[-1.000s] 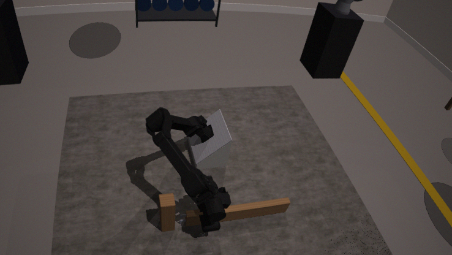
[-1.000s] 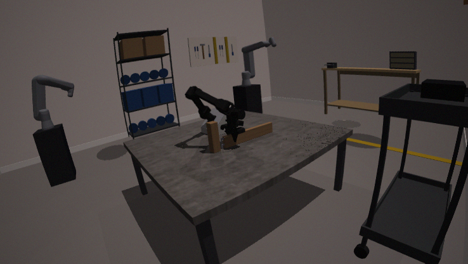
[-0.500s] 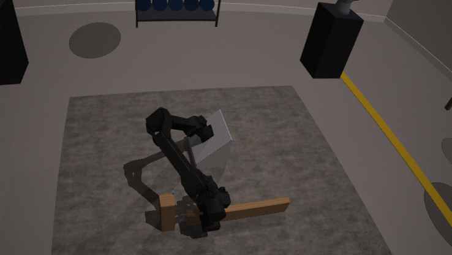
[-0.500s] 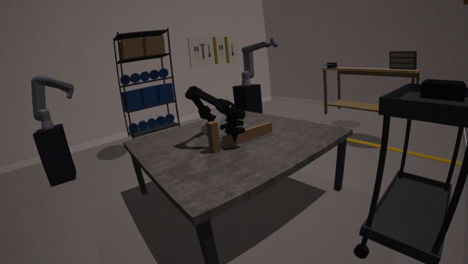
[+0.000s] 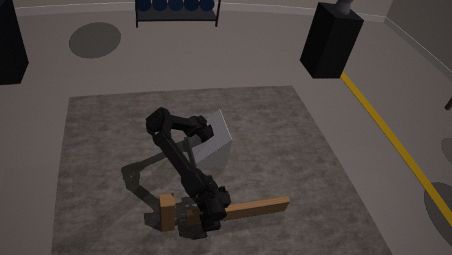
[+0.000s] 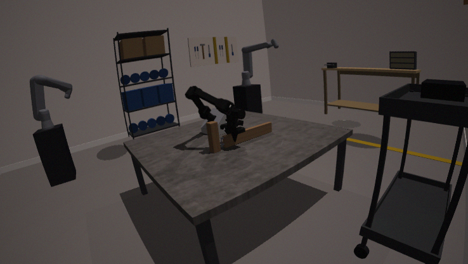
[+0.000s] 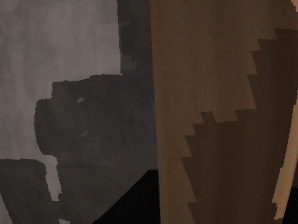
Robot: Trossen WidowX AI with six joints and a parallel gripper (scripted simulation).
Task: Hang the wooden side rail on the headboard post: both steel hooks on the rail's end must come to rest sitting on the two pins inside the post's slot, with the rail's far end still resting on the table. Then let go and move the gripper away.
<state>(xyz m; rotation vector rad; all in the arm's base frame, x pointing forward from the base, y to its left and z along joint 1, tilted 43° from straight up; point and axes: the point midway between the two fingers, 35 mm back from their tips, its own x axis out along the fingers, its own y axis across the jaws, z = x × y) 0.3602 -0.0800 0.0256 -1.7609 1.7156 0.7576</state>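
My gripper tip is 140 mm to the left of the wooden headboard post and 60 mm below it.
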